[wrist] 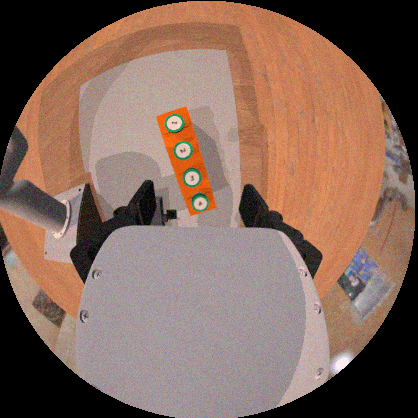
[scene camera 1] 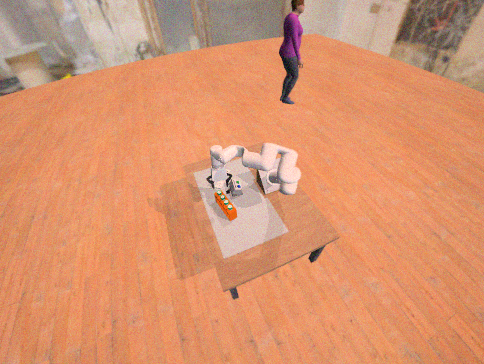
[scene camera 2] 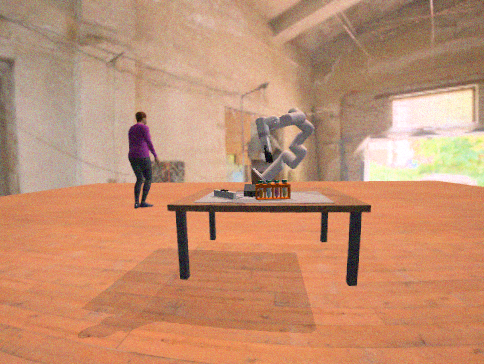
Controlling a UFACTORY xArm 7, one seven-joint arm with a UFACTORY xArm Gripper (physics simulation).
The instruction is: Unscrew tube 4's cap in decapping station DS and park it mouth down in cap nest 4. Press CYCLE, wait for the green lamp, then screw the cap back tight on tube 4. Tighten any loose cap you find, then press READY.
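Frame: origin at the arm's base, x ahead, y left, z up, level; millimetres.
Where they show: gripper, fingertip midpoint: [wrist: 198,194] [scene camera 1: 220,187] [scene camera 2: 269,162]; arm's base at its link origin: [wrist: 61,218] [scene camera 1: 273,177] [scene camera 2: 264,179].
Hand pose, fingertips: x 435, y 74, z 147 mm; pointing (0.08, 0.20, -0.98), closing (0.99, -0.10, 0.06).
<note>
Each offset is from my fingertips to the centre of the thing. "spot": to the spot under its first point. Level surfaces: height alone.
The orange rack @[dy +17, dx -9, dz -186 mm] [scene camera 1: 231,214] [scene camera 2: 273,198] [wrist: 188,164] stands on the grey mat @[dz -238 mm] [scene camera 1: 250,227] [wrist: 150,75], holding tubes with white-topped green caps numbered 1 to 4. Tube 4's cap @[dy -59, dx +10, dz -124 mm] [scene camera 1: 219,193] [wrist: 200,203] is at the end nearest the grey button box @[dy -131, dx -136, dz -196 mm] [scene camera 1: 236,188] [scene camera 2: 249,190] [wrist: 158,212]. Blue and green spots show on the box in scene camera 1; a small black clamp @[spot: dy -133, dx -66, dz -228 mm] [wrist: 171,214] sticks out beside it. A low grey tray @[dy -298, dx -57, dz -211 mm] [scene camera 2: 225,194], probably the cap nests, lies left of the box in scene camera 2. My gripper [scene camera 1: 220,179] [scene camera 2: 269,156] [wrist: 198,194] is open and empty, above the mat. Cap tightness cannot be told.
The robot base plate [scene camera 1: 270,186] [wrist: 52,247] is on the wooden table [scene camera 1: 300,235] [scene camera 2: 345,206] [wrist: 248,120], past the button box from the rack. A person in a purple top [scene camera 1: 291,37] [scene camera 2: 142,141] stands on the floor away from the table.
</note>
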